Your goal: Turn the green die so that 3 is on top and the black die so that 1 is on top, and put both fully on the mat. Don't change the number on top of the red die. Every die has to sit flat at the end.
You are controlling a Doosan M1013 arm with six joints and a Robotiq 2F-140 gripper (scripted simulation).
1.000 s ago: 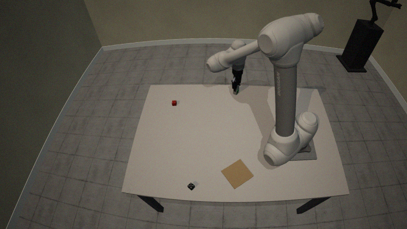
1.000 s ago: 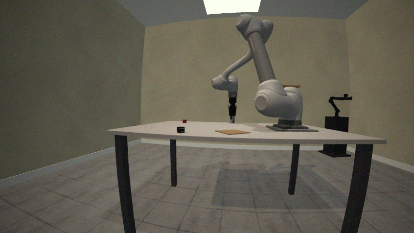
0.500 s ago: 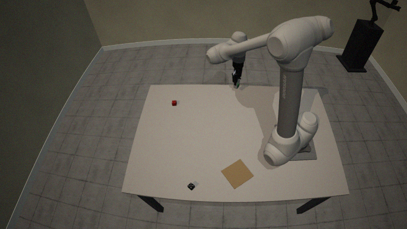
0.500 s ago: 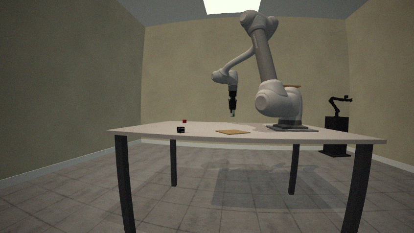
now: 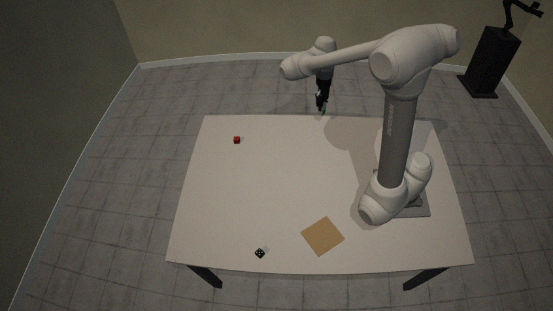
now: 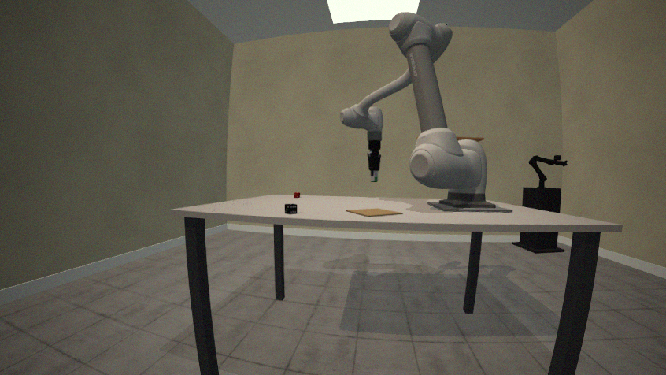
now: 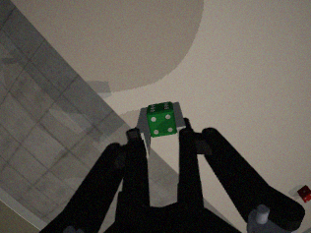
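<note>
Right now my hand is 20 mm above the green die. The rest, counted from my hand: red die 460 mm ahead, 70 mm to the left, 120 mm below; black die 350 mm ahead, 710 mm to the left, 120 mm below; tan mat 80 mm ahead, 640 mm to the left, 130 mm below.
</note>
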